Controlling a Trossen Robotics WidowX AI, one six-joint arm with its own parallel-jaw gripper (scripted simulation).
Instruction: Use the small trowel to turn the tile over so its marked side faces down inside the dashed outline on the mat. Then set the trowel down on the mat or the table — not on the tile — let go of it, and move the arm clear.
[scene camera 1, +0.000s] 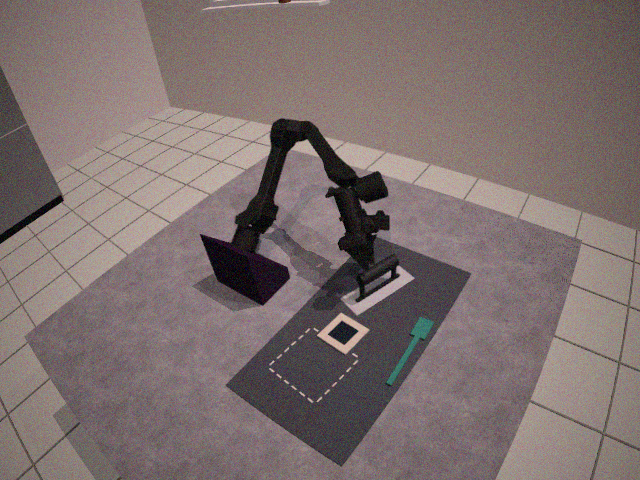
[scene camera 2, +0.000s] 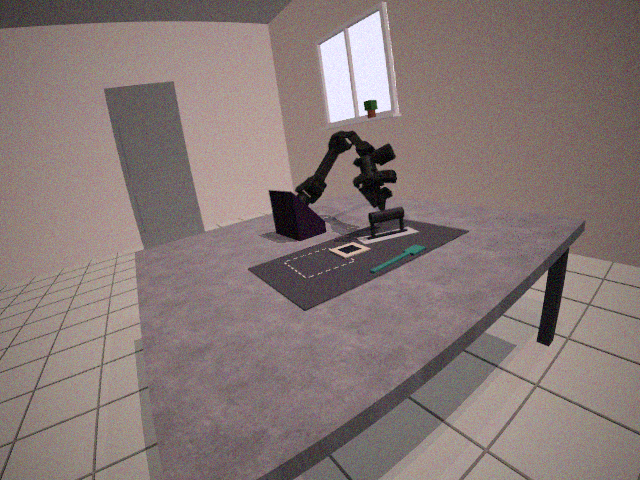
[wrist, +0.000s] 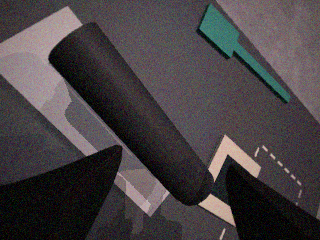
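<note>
From scene camera 1 you get my gripper (scene camera 1: 370, 267), which is open and holding nothing, and there's a dark mat (scene camera 1: 334, 426) in that one too. Scene camera 2 has my gripper (scene camera 2: 379, 210) as well. Then in the wrist view there's a teal trowel (wrist: 216, 29) and a cream tile (wrist: 226, 152), along with the dark mat (wrist: 204, 94) and my gripper (wrist: 174, 162).
</note>
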